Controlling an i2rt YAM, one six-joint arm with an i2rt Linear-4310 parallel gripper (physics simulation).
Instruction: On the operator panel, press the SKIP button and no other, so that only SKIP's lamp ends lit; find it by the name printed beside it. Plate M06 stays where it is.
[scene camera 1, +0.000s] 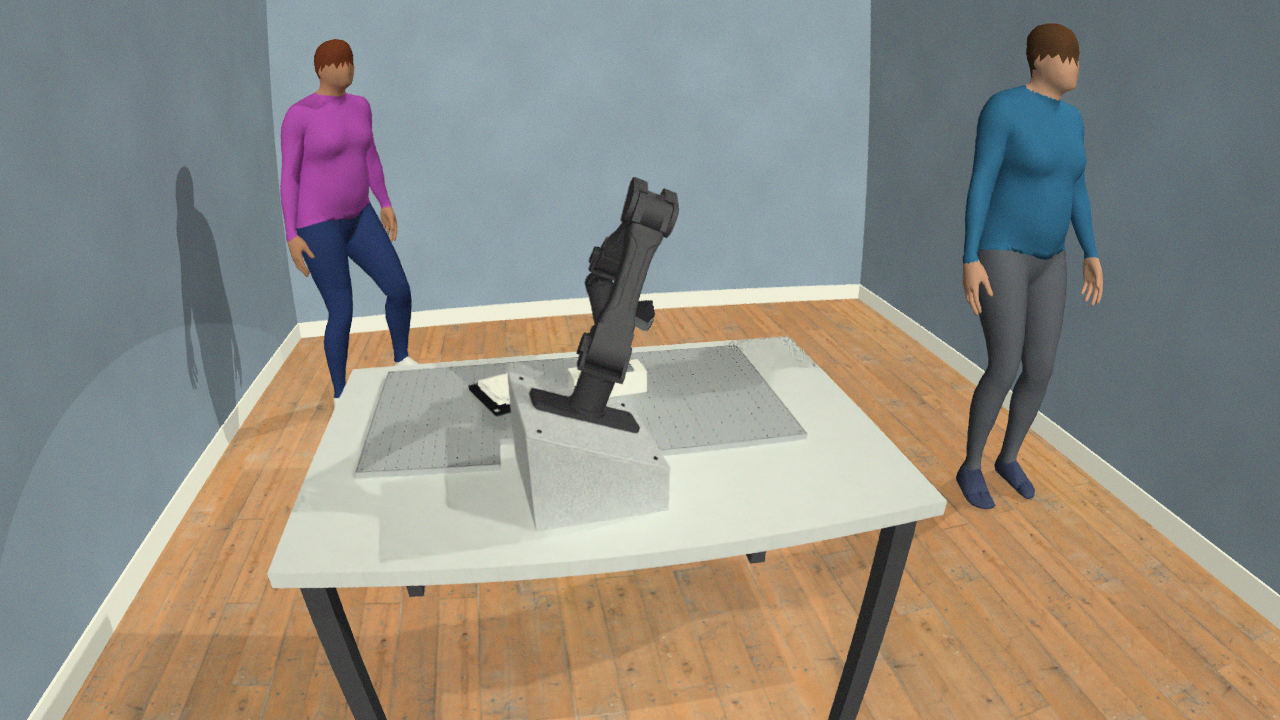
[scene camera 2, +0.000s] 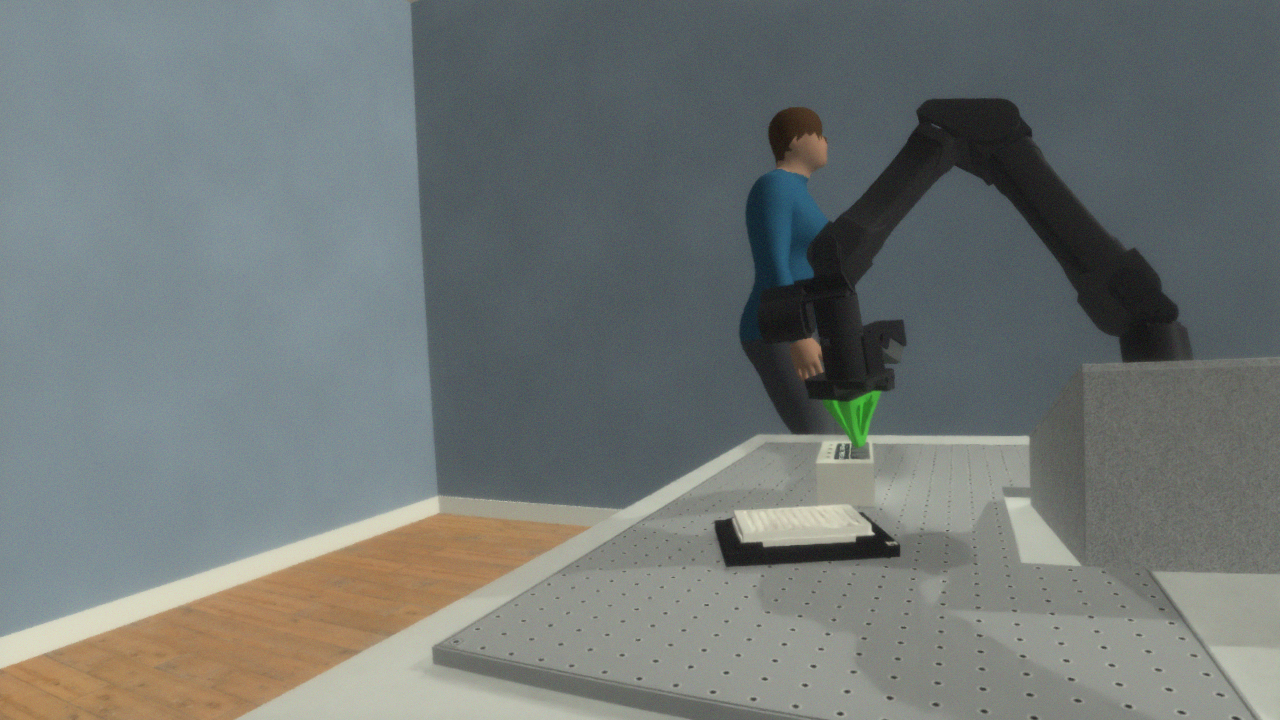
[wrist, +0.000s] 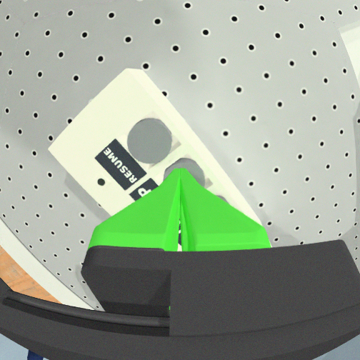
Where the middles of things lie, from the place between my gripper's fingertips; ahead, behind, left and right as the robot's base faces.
My hand is 20 mm short of the operator panel (scene camera 1: 635, 382), 20 mm to the right of it and 30 mm above it. Also, from my hand: white plate (scene camera 2: 834, 523): 60 mm ahead, 250 mm to the left, 40 mm below; black holder (scene camera 2: 726, 535): 60 mm ahead, 250 mm to the left, 50 mm below.
